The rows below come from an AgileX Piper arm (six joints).
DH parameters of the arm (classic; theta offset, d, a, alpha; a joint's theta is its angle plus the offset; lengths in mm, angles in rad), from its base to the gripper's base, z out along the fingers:
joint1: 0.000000 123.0 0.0 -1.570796
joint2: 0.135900 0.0 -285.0 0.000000
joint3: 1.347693 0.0 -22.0 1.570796
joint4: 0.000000 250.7 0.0 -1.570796
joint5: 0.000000 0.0 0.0 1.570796
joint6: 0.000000 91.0 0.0 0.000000
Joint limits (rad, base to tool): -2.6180..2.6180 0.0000..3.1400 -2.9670..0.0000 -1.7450..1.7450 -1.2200..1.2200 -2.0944..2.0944
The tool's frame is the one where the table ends.
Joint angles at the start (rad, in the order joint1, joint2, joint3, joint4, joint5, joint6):
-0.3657 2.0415 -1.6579 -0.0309 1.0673 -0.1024
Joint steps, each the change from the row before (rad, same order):
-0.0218 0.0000 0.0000 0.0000 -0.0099 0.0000
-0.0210 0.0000 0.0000 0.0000 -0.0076 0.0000
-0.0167 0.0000 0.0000 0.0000 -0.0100 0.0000
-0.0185 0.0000 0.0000 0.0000 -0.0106 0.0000
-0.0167 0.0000 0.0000 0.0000 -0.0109 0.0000
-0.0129 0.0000 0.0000 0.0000 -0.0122 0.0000
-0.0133 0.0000 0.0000 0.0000 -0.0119 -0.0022
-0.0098 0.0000 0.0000 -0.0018 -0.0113 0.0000
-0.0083 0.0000 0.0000 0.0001 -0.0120 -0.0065
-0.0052 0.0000 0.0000 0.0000 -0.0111 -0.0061
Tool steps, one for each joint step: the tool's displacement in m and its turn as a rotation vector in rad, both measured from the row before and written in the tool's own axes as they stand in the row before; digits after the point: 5 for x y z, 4 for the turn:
0.00035 -0.00934 0.00022 0.0055 -0.0087 0.0213
0.00051 -0.00900 0.00021 0.0053 -0.0065 0.0205
0.00004 -0.00721 0.00017 0.0047 -0.0091 0.0163
0.00009 -0.00800 0.00018 0.0054 -0.0096 0.0180
-0.00004 -0.00725 0.00016 0.0052 -0.0099 0.0162
-0.00038 -0.00565 0.00012 0.0045 -0.0114 0.0125
-0.00033 -0.00583 0.00013 0.0048 -0.0111 0.0106
-0.00045 -0.00447 0.00009 0.0054 -0.0105 0.0084
-0.00061 -0.00369 0.00008 0.0036 -0.0114 0.0015
-0.00069 -0.00236 0.00005 0.0028 -0.0107 -0.0011

